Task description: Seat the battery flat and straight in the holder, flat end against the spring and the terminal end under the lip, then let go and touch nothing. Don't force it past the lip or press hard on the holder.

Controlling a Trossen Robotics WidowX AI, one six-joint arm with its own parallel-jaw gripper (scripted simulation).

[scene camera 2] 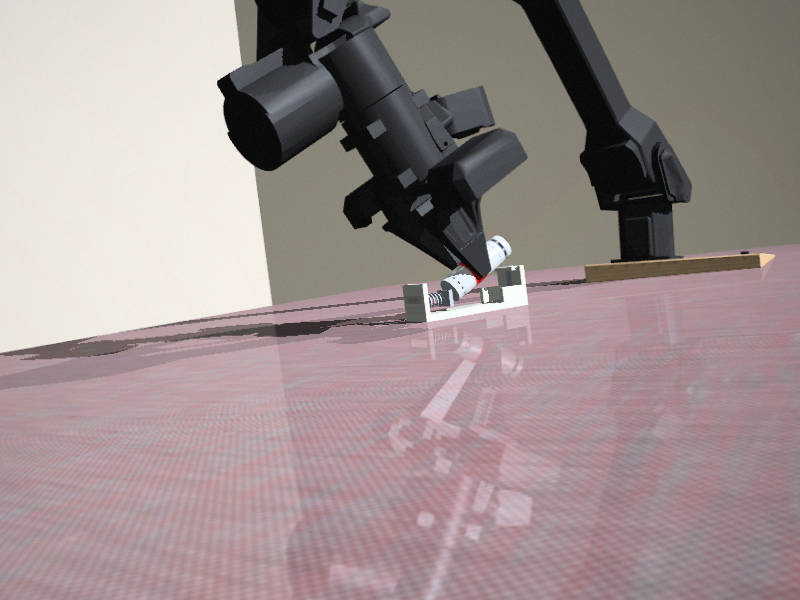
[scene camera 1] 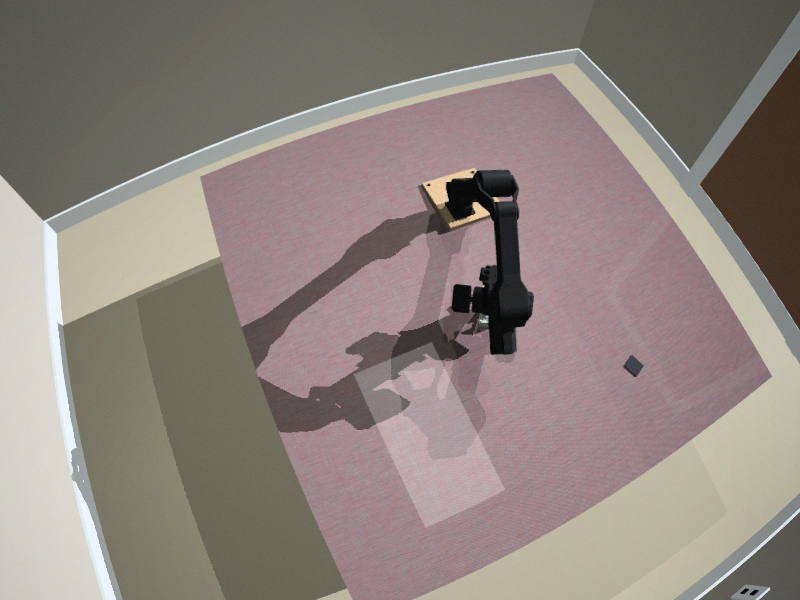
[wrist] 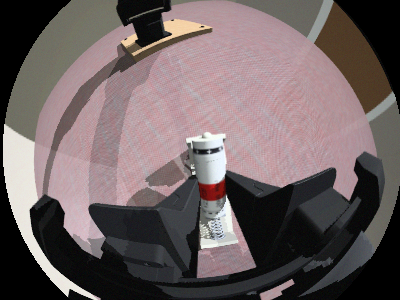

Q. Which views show the battery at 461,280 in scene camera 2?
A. Scene camera 2 and the wrist view only.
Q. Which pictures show my gripper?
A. Scene camera 2, scene camera 1 and the wrist view: all of them.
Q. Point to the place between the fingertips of my gripper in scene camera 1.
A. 487,299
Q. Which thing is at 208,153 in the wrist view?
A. A battery.
